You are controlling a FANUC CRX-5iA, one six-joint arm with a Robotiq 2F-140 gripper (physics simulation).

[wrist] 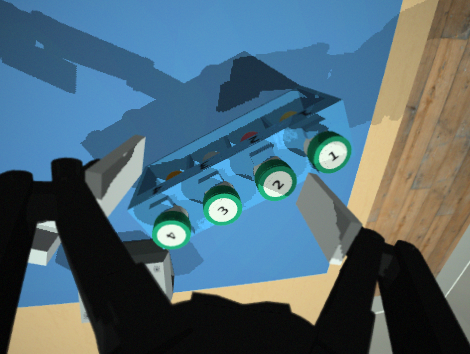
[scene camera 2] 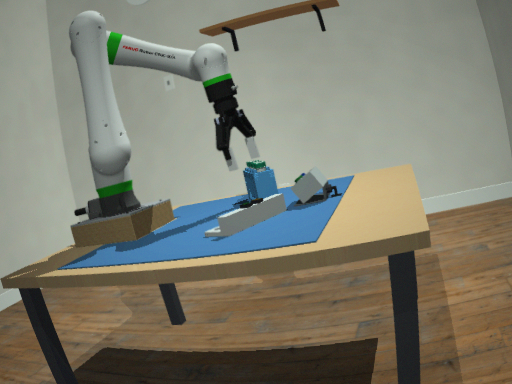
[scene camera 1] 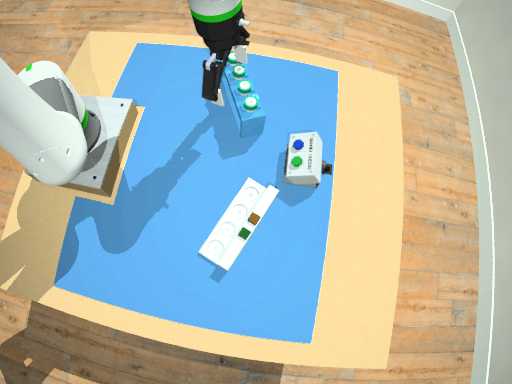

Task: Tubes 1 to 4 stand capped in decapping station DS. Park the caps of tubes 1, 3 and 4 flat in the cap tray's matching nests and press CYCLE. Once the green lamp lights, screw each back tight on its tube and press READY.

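Seen in the pictures: gripper, between the fingertips: (wrist: 226, 172) (scene camera 2: 245, 163) (scene camera 1: 230, 81); arm's base, origin of its link: (scene camera 2: 120, 211).
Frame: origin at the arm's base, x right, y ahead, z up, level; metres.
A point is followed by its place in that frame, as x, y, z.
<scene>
The blue decapping station DS (scene camera 1: 252, 126) @[-0.078, 0.467, -0.016] (scene camera 2: 261, 184) @[-0.073, 0.457, -0.009] (wrist: 215, 136) @[-0.161, 0.408, -0.065] holds four tubes with green-rimmed white caps: cap 1 (scene camera 1: 232, 58) @[-0.242, 0.391, 0.051] (wrist: 330, 154) @[-0.248, 0.392, 0.052], cap 2 (scene camera 1: 239, 71) @[-0.196, 0.416, 0.054] (wrist: 276, 180) @[-0.202, 0.410, 0.054], cap 3 (scene camera 1: 244, 86) @[-0.150, 0.435, 0.052] (wrist: 222, 205) @[-0.155, 0.430, 0.052] and cap 4 (scene camera 1: 251, 103) @[-0.102, 0.458, 0.052] (wrist: 171, 231) @[-0.109, 0.451, 0.052]. My gripper (scene camera 1: 229, 76) @[-0.160, 0.398, 0.054] (scene camera 2: 242, 156) @[-0.160, 0.398, 0.054] (wrist: 226, 172) @[-0.160, 0.398, 0.054] is open and empty, tilted, with its fingertips a little above the caps in scene camera 2. The white cap tray (scene camera 1: 265, 200) @[0.106, 0.519, -0.024] (scene camera 2: 255, 215) @[0.187, 0.496, -0.048] has four empty nests, and an amber square (scene camera 1: 254, 218) @[0.154, 0.498, -0.015] and a dark green square (scene camera 1: 244, 233) @[0.190, 0.480, -0.015], both looking unlit.
A grey button box (scene camera 1: 310, 172) @[0.037, 0.614, 0.010] (scene camera 2: 311, 186) @[0.044, 0.618, -0.025] (wrist: 162, 270) @[-0.071, 0.573, -0.014] with a blue button (scene camera 1: 298, 144) @[-0.035, 0.583, 0.001] and a green button (scene camera 1: 297, 161) @[0.010, 0.583, 0.002] stands between the station and the right edge of the blue mat (scene camera 1: 300, 300) @[0.330, 0.631, -0.069]. The arm's wooden base (scene camera 1: 117, 165) @[0.054, 0.125, -0.055] (scene camera 2: 155, 220) @[0.004, 0.128, -0.046] is at the left.
</scene>
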